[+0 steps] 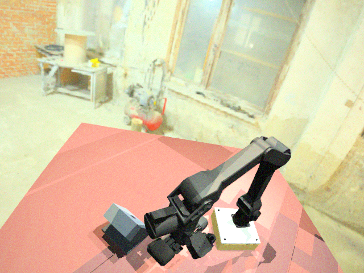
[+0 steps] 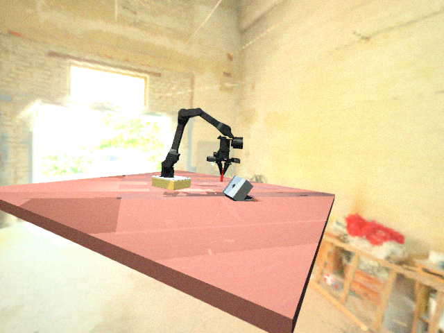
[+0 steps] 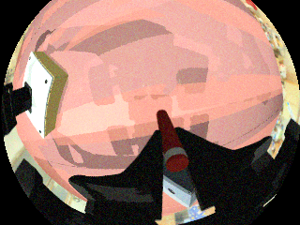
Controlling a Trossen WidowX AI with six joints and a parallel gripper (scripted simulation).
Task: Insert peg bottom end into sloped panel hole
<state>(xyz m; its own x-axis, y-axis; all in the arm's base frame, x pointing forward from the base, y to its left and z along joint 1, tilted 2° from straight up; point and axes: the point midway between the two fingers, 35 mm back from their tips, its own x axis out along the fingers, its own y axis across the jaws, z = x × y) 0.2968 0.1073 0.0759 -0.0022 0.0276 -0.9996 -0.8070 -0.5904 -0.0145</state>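
The grey sloped panel is 130 mm to the right of my gripper tip, 130 mm ahead of it and 50 mm below it. From my gripper tip the other things lie so: dark base plate (150 mm ahead, 110 mm to the right, 90 mm below); red peg (20 mm above).
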